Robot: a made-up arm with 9 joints. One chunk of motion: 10 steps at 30 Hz.
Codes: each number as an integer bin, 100 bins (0 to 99) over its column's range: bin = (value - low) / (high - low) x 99, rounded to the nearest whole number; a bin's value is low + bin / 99 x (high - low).
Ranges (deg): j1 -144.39..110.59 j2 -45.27..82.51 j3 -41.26..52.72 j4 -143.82..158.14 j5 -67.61..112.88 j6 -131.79..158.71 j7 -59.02..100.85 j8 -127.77..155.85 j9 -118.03..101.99
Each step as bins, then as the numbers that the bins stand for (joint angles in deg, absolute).
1 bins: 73 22 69 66 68 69 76 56 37
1 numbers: 43.63 -16.87 24.24 57.49 56.36 70.68 63.71 32.66 -35.80
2 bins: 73 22 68 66 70 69 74 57 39
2 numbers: 43.63 -16.87 23.29 57.49 60.01 70.68 60.48 35.53 -31.36
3 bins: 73 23 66 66 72 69 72 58 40
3 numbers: 43.63 -15.58 21.39 57.49 63.66 70.68 57.25 38.39 -29.13
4 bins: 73 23 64 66 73 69 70 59 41
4 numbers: 43.63 -15.58 19.49 57.49 65.48 70.68 54.02 41.26 -26.91
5 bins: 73 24 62 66 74 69 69 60 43
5 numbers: 43.63 -14.29 17.60 57.49 67.30 70.68 52.40 44.12 -22.47
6 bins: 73 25 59 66 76 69 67 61 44
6 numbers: 43.63 -13.00 14.75 57.49 70.95 70.68 49.17 46.99 -20.24
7 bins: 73 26 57 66 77 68 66 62 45
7 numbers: 43.63 -11.71 12.85 57.49 72.77 67.75 47.56 49.85 -18.02
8 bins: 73 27 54 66 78 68 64 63 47
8 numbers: 43.63 -10.42 10.00 57.49 74.59 67.75 44.33 52.72 -13.58
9 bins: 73 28 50 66 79 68 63 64 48
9 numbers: 43.63 -9.13 6.20 57.49 76.42 67.75 42.72 55.58 -11.35
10 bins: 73 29 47 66 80 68 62 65 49
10 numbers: 43.63 -7.84 3.36 57.49 78.24 67.75 41.10 58.45 -9.13
